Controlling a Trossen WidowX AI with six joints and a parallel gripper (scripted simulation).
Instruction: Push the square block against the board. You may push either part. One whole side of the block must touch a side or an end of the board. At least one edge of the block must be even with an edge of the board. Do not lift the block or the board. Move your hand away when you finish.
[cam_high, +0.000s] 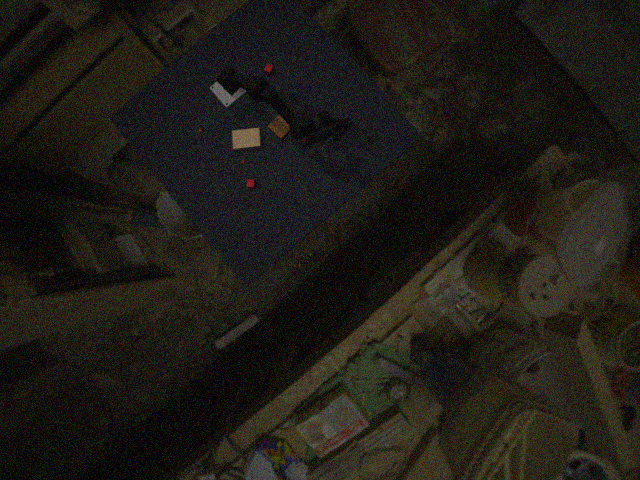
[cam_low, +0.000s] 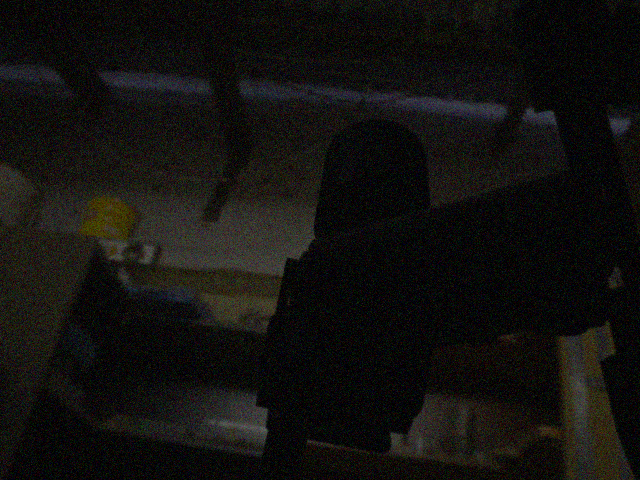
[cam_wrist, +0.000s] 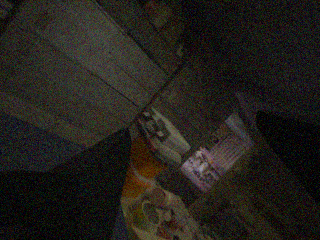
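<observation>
Now: gripper tip 34 cm past the brown square block, 14 cm to the left of it and 27 cm above it. From my gripper tip the other things lie so: pale rectangular board: 44 cm behind, 32 cm to the right, 27 cm below.
</observation>
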